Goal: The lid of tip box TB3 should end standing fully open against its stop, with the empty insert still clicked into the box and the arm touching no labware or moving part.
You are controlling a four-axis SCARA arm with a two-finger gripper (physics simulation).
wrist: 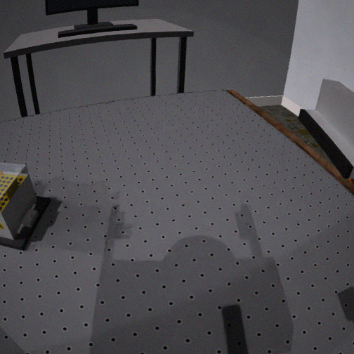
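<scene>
A tip box (20, 200) with pale, partly see-through walls is cut off by the left edge of the wrist view. A yellow insert (11, 186) with dark holes shows in its top. No label is readable, so I cannot tell whether it is TB3. The lid's position cannot be made out. My gripper shows in part at the right edge, as a grey piece with a black pad (327, 145), well apart from the box. Its other finger is not visible. The gripper is open, and its shadow on the table shows two separate prongs.
The box stands on a black base (41, 209) on the perforated table top (175, 150). A wooden edge (285, 129) runs along the table's right side. Behind stands a desk (165, 28) with a monitor (92, 5). A pale wall (325, 40) rises at the right.
</scene>
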